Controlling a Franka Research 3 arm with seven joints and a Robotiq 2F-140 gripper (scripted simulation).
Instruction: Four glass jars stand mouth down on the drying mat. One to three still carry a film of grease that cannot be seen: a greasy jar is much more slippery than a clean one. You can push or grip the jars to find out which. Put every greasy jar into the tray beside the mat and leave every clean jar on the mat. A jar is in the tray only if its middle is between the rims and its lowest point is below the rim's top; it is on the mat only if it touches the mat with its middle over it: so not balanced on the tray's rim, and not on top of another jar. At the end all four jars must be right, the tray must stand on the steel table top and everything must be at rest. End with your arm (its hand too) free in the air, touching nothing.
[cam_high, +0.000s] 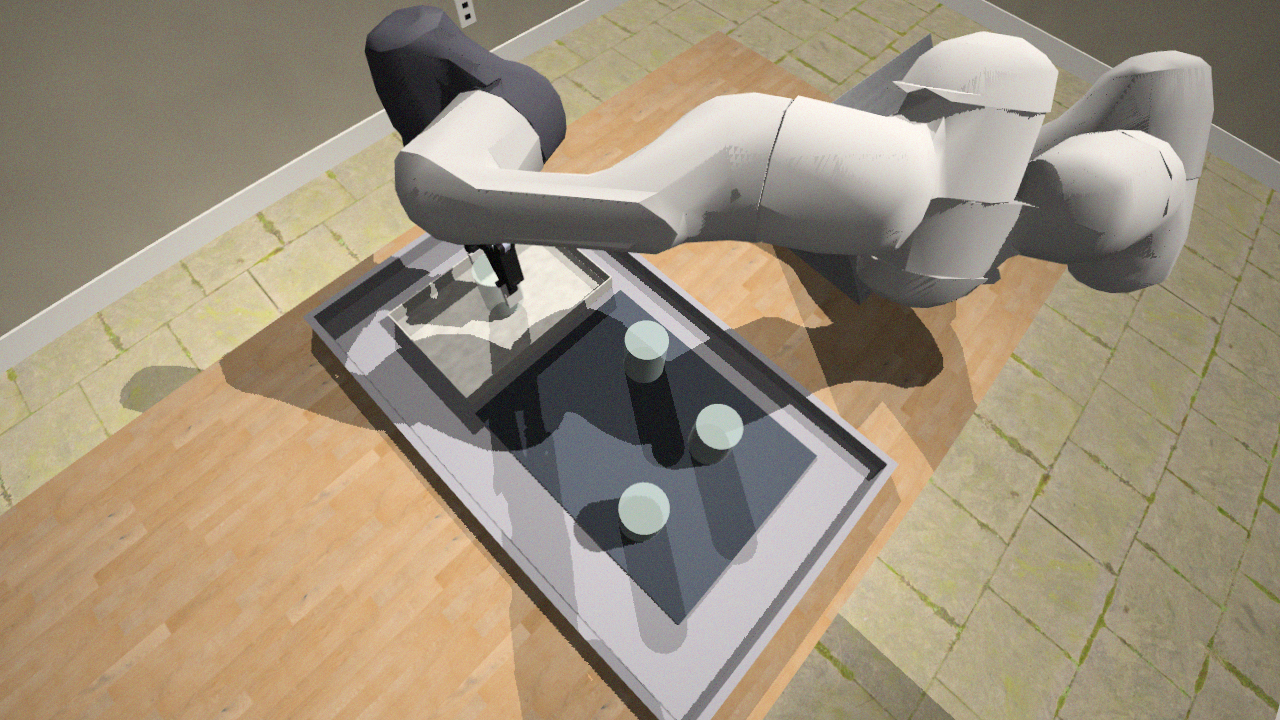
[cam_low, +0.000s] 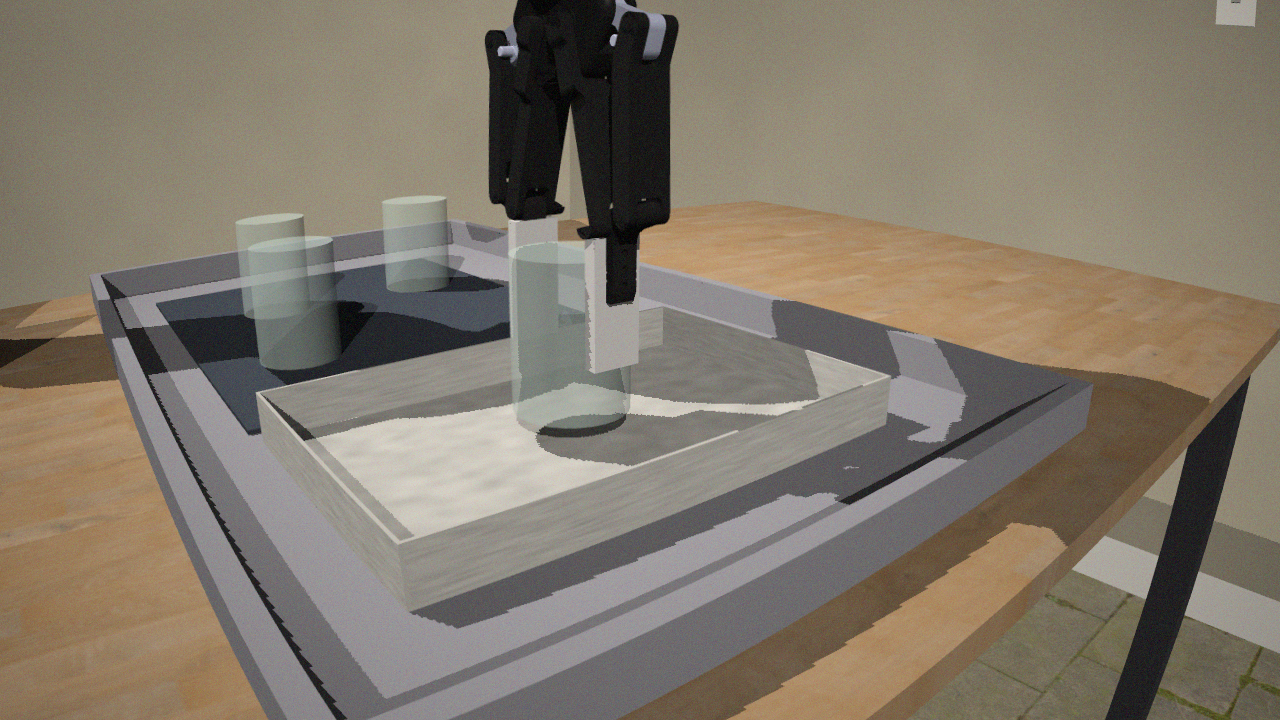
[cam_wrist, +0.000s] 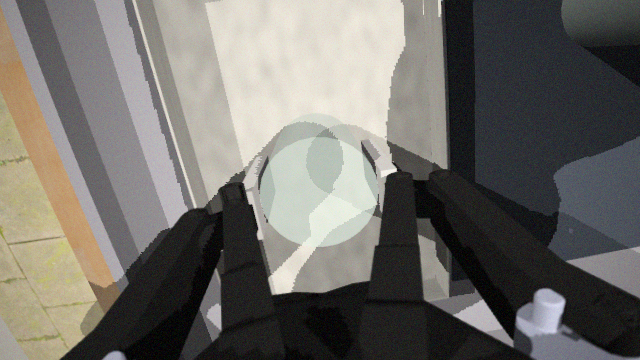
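Now: hand 7 cm above the tray. Also, from my hand: dark drying mat: 32 cm to the left, 8 cm below; steel table top: 2 cm ahead, 21 cm to the left, 8 cm below.
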